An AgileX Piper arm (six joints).
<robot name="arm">
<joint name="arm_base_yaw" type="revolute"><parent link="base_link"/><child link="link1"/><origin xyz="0 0 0.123"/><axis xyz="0 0 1"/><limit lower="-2.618" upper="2.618"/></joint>
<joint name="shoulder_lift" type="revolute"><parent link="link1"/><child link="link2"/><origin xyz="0 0 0"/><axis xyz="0 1 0"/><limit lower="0" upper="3.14"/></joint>
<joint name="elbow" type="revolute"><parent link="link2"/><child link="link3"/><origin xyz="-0.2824 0 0.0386"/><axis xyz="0 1 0"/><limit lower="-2.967" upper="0"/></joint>
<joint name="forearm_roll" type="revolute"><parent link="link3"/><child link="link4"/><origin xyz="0.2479 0 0.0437"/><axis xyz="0.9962 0 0.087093"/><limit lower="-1.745" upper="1.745"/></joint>
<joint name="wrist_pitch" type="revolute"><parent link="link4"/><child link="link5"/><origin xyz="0 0 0"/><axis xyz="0 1 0"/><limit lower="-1.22" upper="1.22"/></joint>
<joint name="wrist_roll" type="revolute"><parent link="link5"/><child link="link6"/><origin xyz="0.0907 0 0.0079"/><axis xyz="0.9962 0 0.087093"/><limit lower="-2.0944" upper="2.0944"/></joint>
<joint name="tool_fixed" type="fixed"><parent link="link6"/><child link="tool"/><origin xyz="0 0 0" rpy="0 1.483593 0"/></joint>
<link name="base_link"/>
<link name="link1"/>
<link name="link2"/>
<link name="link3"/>
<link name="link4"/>
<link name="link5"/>
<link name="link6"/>
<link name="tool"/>
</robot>
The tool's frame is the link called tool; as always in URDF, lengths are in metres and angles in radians.
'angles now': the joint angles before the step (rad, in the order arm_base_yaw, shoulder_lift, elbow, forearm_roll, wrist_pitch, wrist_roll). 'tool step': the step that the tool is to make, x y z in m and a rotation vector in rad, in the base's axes. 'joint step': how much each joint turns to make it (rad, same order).
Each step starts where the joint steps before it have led.
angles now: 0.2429 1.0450 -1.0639 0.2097 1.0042 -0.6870
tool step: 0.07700 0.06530 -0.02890 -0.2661 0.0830 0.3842
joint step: 0.1780 0.3862 -0.2289 -0.0914 0.0432 -0.2440
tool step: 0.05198 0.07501 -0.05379 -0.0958 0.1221 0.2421
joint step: 0.1219 0.3471 -0.2215 0.0198 0.0415 -0.1277
